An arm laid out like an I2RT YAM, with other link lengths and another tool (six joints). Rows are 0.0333 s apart.
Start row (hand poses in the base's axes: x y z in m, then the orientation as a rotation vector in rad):
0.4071, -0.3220, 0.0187, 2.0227, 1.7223, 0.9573
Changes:
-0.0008, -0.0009, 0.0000, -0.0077, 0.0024, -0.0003
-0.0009, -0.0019, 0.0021, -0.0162, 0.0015, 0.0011
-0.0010, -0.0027, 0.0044, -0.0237, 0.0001, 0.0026
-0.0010, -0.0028, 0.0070, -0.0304, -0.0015, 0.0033
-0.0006, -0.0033, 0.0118, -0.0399, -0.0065, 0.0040
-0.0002, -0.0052, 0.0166, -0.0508, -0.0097, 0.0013
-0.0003, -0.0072, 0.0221, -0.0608, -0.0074, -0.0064
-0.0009, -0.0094, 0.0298, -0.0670, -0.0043, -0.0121
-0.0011, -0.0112, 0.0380, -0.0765, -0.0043, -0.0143
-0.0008, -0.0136, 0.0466, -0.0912, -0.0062, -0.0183
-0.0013, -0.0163, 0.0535, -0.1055, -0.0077, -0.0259
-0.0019, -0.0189, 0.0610, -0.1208, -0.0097, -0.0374
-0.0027, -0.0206, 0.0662, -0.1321, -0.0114, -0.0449
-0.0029, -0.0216, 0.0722, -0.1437, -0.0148, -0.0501
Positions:
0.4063, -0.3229, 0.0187, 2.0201, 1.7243, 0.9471
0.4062, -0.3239, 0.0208, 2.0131, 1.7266, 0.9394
0.4061, -0.3247, 0.0231, 2.0062, 1.7286, 0.9332
0.4061, -0.3248, 0.0257, 2.0002, 1.7295, 0.9278
0.4065, -0.3253, 0.0305, 1.9898, 1.7289, 0.9224
0.4069, -0.3272, 0.0353, 1.9822, 1.7255, 0.9129
0.4068, -0.3292, 0.0408, 1.9828, 1.7189, 0.8982
0.4062, -0.3314, 0.0485, 1.9852, 1.7146, 0.8875
0.4060, -0.3332, 0.0567, 1.9806, 1.7132, 0.8770
0.4063, -0.3356, 0.0653, 1.9724, 1.7092, 0.8623
0.4058, -0.3383, 0.0722, 1.9670, 1.7013, 0.8466
0.4052, -0.3409, 0.0797, 1.9631, 1.6886, 0.8292
0.4044, -0.3426, 0.0849, 1.9593, 1.6803, 0.8169
0.4042, -0.3436, 0.0909, 1.9525, 1.6738, 0.8065

